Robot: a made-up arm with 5 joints.
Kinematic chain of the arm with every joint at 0, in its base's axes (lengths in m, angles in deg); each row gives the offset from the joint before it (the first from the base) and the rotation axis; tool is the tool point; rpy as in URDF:
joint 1: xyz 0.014 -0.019 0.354 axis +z
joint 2: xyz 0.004 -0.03 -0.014 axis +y
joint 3: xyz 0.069 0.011 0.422 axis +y
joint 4: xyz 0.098 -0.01 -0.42 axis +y
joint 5: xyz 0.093 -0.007 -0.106 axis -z
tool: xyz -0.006 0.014 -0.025 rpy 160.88 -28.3 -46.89
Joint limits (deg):
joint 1: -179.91..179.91
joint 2: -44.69..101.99
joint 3: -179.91..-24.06
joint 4: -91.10..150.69
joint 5: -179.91..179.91
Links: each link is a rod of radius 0.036 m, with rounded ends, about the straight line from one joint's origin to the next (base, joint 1, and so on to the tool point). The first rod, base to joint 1, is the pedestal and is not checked.
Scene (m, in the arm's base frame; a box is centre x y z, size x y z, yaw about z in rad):
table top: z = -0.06
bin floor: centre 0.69 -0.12 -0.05 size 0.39 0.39 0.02 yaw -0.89
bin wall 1: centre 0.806 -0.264 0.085 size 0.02 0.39 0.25 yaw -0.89
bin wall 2: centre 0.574 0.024 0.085 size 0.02 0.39 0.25 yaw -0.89
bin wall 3: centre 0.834 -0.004 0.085 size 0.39 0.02 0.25 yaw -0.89
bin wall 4: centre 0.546 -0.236 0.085 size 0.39 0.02 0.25 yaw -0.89
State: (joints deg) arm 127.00 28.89 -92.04 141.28 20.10
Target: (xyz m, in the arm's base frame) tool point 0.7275 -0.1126 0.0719
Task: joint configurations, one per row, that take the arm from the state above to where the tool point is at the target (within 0.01 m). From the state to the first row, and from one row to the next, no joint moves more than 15 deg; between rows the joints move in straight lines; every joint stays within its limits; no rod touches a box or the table.
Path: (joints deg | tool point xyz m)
1: 112.24 30.98 -94.11 139.01 20.29 | -0.1919 0.5394 0.4425
2: 97.48 33.08 -96.17 136.75 20.49 | -0.0450 0.5898 0.4278
3: 82.73 35.17 -98.24 134.48 20.68 | 0.1140 0.6009 0.4131
4: 67.97 37.26 -100.31 132.21 20.88 | 0.2747 0.5699 0.3982
5: 53.21 39.35 -102.37 129.95 21.07 | 0.4255 0.4966 0.3830
6: 38.45 41.45 -104.44 127.68 21.27 | 0.5555 0.3844 0.3676
7: 23.70 43.54 -106.51 125.41 21.46 | 0.6542 0.2393 0.3521
8: 8.94 45.63 -108.57 123.15 21.66 | 0.7135 0.0700 0.3365
9: -5.82 47.72 -110.64 120.88 21.85 | 0.7275 -0.1126 0.3209
10: -5.82 58.09 -112.88 115.41 22.29 | 0.7379 -0.1137 0.1973
11: -5.82 68.46 -115.12 109.94 22.74 | 0.7275 -0.1126 0.0719

